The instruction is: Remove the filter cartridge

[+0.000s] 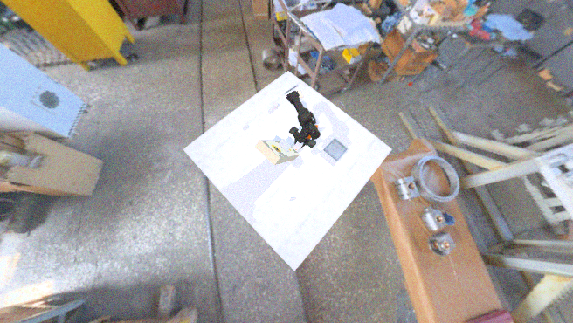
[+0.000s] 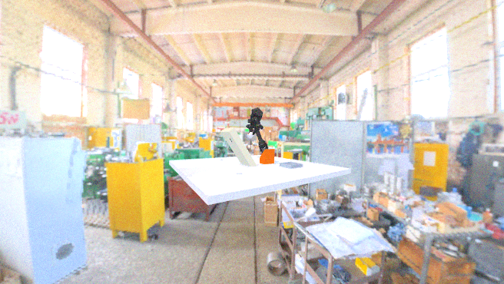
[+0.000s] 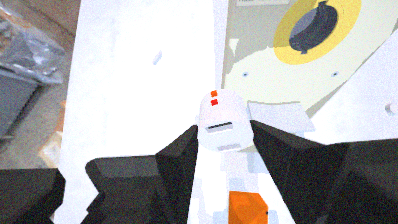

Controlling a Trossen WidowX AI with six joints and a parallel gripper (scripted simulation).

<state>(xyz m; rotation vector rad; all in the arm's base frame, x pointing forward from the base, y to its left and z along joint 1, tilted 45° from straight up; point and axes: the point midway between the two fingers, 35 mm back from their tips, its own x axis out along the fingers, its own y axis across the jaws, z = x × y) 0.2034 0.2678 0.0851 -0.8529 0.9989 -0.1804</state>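
Now: gripper tip 350 mm past the grey tray, 130 mm to the right of it and 280 mm above it. Also, from my gripper tip: round filter cartridge: right at my gripper tip; cream service panel: 90 mm ahead, 90 mm to the right, 100 mm below.
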